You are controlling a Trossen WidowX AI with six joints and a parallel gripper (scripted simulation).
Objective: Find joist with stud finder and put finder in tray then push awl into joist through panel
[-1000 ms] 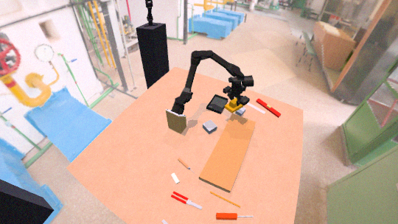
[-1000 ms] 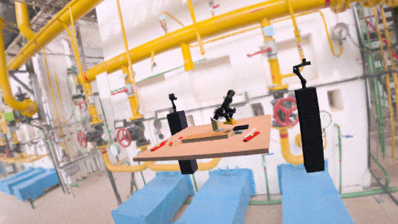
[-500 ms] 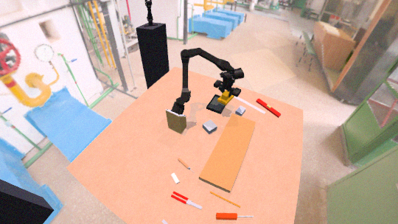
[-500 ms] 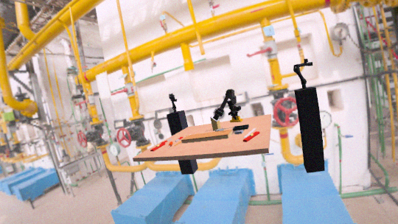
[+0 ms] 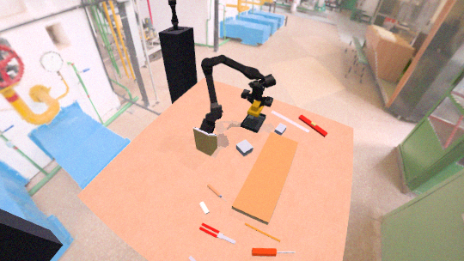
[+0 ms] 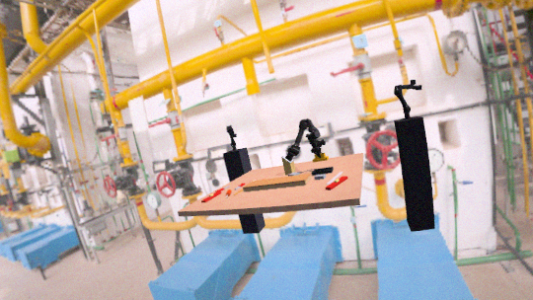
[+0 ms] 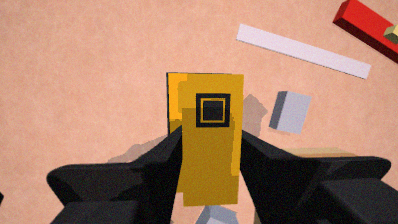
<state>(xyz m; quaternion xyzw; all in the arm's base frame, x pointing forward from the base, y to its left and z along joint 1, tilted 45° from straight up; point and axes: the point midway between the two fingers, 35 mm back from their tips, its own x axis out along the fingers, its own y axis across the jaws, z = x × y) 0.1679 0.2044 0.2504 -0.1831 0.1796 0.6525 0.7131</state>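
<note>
My gripper tip is 110 mm above the dark tray and 10 mm to the left of it. The rest, counted from my gripper tip: white strip (220 mm ahead, 130 mm below, 110 mm to the left); yellow stud finder (20 mm above, 10 mm to the left); awl (570 mm to the right, 120 mm below, 20 mm ahead).
</note>
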